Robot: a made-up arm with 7 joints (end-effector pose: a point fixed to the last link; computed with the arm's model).
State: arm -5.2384 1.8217 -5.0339 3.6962 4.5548 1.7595 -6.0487
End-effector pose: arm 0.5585 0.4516 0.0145 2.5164 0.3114 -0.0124
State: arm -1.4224 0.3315 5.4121 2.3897 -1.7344 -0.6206 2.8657
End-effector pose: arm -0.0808 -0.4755 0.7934 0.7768 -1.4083 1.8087
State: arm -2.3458 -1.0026 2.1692 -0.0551 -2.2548 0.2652 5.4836
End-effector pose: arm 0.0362 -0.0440 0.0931 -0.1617 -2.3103 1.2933
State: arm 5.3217 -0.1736 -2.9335 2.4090 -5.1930 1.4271 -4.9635
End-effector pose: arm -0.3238 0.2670 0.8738 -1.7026 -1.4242 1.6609
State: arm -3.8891 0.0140 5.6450 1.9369 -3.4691 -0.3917 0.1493
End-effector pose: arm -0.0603 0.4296 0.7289 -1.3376 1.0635 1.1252
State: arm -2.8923 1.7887 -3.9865 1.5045 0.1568 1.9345 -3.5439
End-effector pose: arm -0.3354 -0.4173 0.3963 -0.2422 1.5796 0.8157
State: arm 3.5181 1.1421 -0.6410 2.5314 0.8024 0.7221 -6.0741
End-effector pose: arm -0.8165 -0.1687 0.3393 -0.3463 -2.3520 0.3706
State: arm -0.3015 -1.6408 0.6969 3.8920 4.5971 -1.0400 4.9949
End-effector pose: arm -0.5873 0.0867 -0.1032 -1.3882 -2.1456 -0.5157
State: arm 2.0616 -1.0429 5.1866 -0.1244 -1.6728 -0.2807 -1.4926
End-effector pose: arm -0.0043 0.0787 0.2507 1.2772 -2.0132 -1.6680
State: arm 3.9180 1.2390 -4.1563 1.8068 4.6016 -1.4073 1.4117
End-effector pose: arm -0.1308 -0.4862 0.5922 -0.1667 -0.7290 -2.6367
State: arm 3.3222 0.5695 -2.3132 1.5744 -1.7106 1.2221 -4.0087
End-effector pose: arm -0.0159 0.3329 0.7875 -0.9774 0.6935 -2.3074
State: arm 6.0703 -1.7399 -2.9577 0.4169 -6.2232 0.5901 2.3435
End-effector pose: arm 0.0210 -0.0631 -0.1280 1.3374 0.4992 1.7065
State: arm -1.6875 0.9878 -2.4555 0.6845 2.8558 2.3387 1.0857
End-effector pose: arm -0.2760 0.0092 0.5527 0.6671 1.3579 -2.5792
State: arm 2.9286 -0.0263 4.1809 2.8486 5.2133 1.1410 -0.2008
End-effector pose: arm 0.1260 0.0578 1.0174 1.6583 0.2629 2.0599
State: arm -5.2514 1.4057 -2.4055 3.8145 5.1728 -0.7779 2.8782
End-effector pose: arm 0.2212 0.6240 0.0266 -1.6992 -2.4745 -0.8236
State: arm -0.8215 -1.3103 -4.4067 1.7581 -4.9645 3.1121 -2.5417
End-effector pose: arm -0.1490 0.6004 0.1685 0.3552 -1.4411 1.2805
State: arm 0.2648 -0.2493 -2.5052 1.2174 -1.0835 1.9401 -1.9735
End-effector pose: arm -0.3863 -0.3103 0.3769 -1.8989 0.0887 0.4590
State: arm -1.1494 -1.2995 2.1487 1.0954 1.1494 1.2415 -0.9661
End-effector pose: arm 0.2063 0.4442 -0.0332 2.3755 1.6131 -0.6384
